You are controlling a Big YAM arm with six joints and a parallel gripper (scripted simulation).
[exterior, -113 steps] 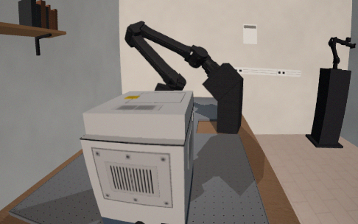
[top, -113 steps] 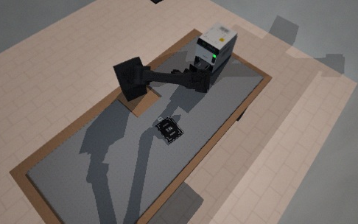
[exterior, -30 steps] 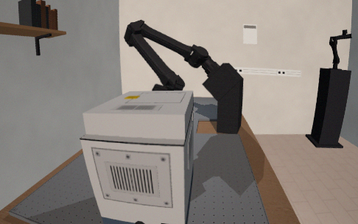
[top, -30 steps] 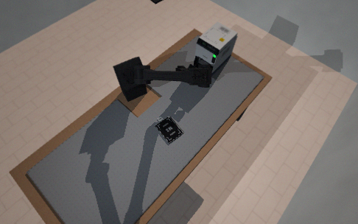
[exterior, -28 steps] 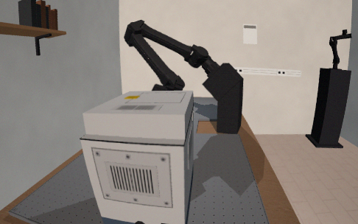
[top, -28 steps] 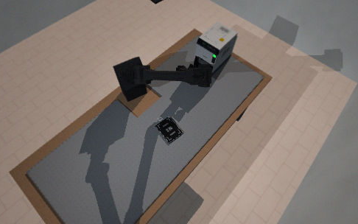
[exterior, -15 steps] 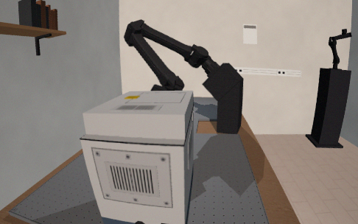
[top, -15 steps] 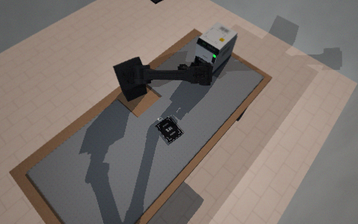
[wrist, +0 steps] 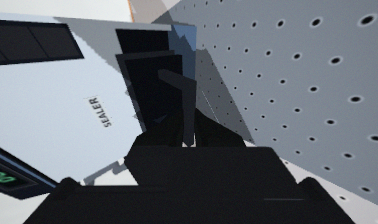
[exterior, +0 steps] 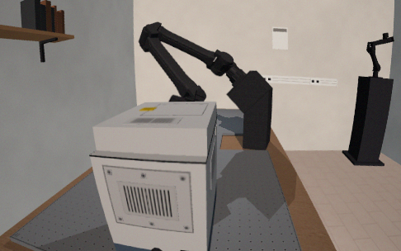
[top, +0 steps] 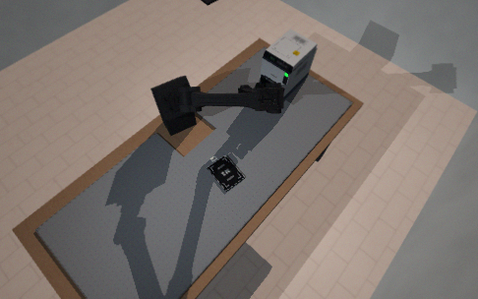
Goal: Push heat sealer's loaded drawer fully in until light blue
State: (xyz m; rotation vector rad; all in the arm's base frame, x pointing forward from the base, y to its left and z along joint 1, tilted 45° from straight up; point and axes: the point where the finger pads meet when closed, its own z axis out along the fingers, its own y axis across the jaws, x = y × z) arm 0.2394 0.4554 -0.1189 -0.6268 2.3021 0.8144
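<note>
My hand is 120 mm to the right of the black sealer drawer, 20 mm past it and 10 mm above it.
</note>
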